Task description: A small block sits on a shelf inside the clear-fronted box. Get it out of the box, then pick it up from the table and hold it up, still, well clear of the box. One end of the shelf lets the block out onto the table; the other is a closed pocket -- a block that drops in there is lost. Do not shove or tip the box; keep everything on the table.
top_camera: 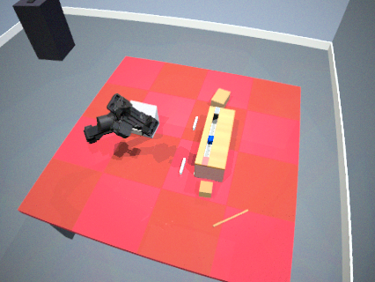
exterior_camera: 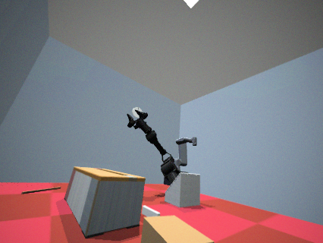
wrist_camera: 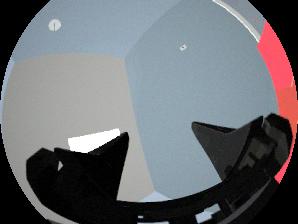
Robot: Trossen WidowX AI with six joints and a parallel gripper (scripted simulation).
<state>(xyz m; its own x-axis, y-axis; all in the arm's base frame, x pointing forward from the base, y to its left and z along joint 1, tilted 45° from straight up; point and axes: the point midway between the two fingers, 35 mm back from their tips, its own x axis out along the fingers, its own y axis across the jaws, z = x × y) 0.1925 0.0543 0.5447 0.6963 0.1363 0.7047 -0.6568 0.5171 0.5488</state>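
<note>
Right now the small blue block is 470 mm below my gripper tip, 300 mm to the left of it and 200 mm ahead of it. Round my gripper tip: thin stick: 550 mm below, 350 mm ahead, 70 mm to the right; box: 490 mm below, 300 mm to the left, 190 mm ahead.
</note>
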